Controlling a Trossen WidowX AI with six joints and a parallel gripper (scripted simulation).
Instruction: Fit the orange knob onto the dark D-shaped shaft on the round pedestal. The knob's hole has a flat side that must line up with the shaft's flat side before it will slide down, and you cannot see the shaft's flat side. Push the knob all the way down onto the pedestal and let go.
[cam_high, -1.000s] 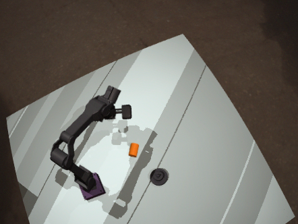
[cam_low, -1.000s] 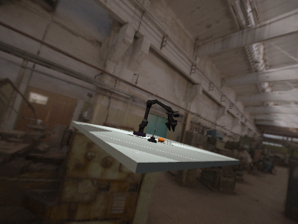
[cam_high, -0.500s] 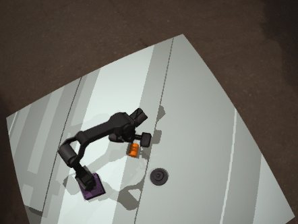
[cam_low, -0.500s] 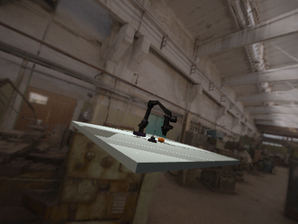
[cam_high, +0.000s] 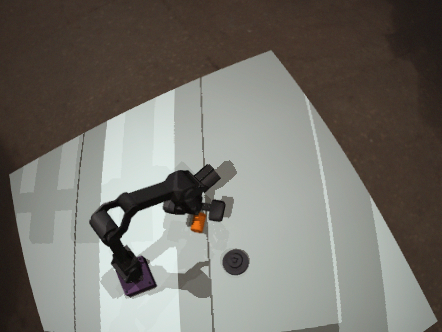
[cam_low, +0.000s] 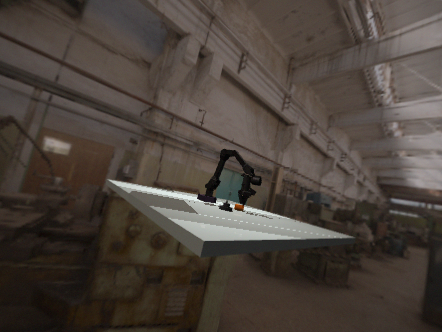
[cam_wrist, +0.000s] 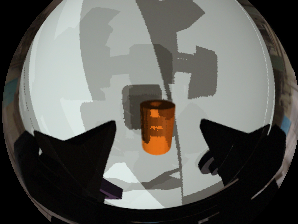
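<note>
Now: the orange knob 1 cm behind my gripper tip, 1 cm to the right of it and 2 cm below it. The rest, counted from my gripper tip: dark round pedestal: 8 cm ahead, 18 cm to the right, 1 cm below.
</note>
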